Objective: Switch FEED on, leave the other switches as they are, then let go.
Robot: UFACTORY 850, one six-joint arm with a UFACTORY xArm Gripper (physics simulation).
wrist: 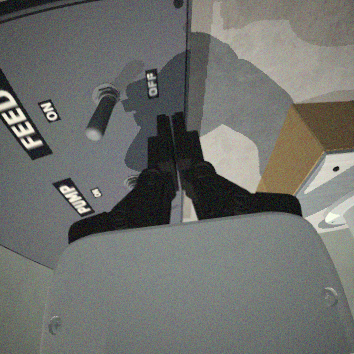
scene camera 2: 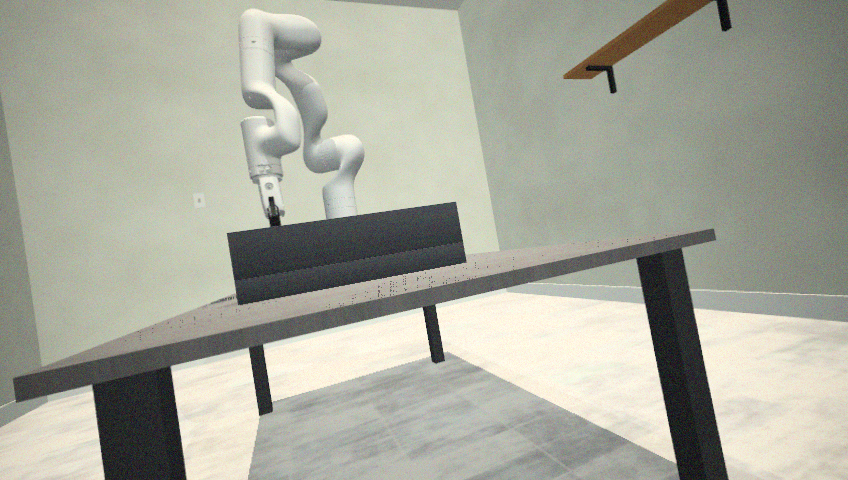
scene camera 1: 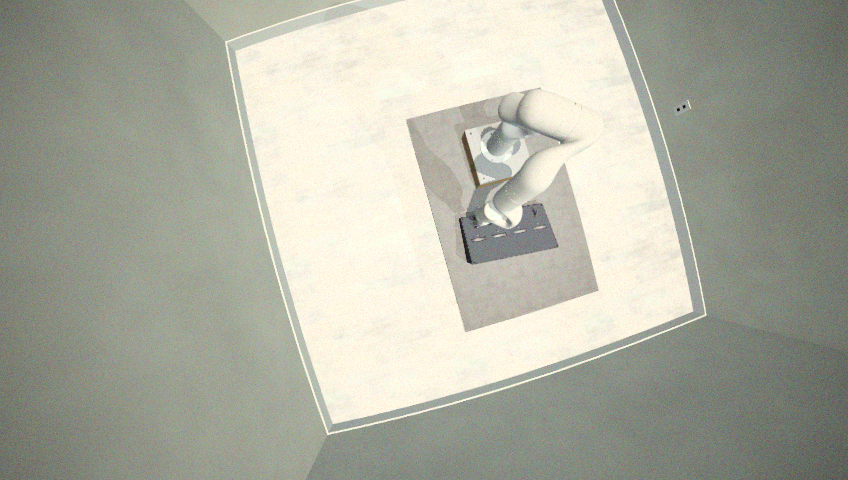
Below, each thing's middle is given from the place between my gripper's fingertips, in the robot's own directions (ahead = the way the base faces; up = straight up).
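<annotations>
Relative to the dark switch panel (scene camera 2: 272, 262), my gripper is 60 mm above, 150 mm to the right of and 160 mm short of it.
</annotations>
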